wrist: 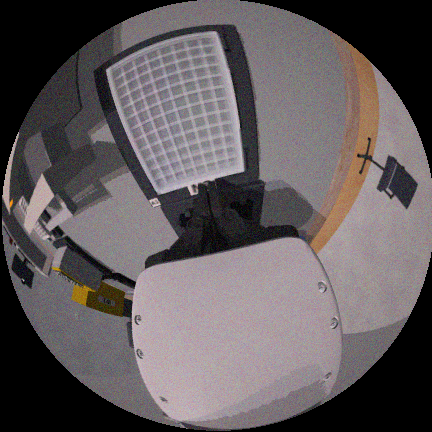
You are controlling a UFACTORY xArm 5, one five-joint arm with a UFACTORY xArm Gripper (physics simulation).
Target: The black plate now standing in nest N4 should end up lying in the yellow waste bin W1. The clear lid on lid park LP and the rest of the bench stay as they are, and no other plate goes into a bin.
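Frame: origin at the arm's base, x right, y down, z ahead, level; centimetres.
Seen in the pictures: gripper, fingertip midpoint: (209, 193).
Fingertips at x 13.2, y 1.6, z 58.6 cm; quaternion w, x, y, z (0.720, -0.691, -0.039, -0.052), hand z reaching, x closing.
A point is followed by its place in that frame.
My gripper (209, 193) {x 13.2, y 1.6, z 58.6 cm} is shut with nothing between its fingertips. The fingers stand in the middle of the wrist view, just below the near end of a dark nest with a white gridded plate, and cover most of that nest's label. Dark surfaces show around and behind the fingers; I cannot tell the black plate from its nest there, and no N4 label can be read. The yellow waste bin W1 (92, 299) {x -29.5, y -5.6, z 33.4 cm} shows at the lower left, partly cut off by the pale arm cover. I cannot make out the clear lid or lid park LP.
The white gridded plate (175, 113) {x 11.6, y 0.7, z 66.2 cm} lies in its dark nest (248, 107) {x 17.2, y 2.1, z 66.4 cm}, top centre. A grey box-shaped device (80, 267) {x -19.4, y -0.4, z 47.2 cm} stands beside the bin. Dark and pale equipment fills the left. The wooden bench edge (367, 107) curves along the right.
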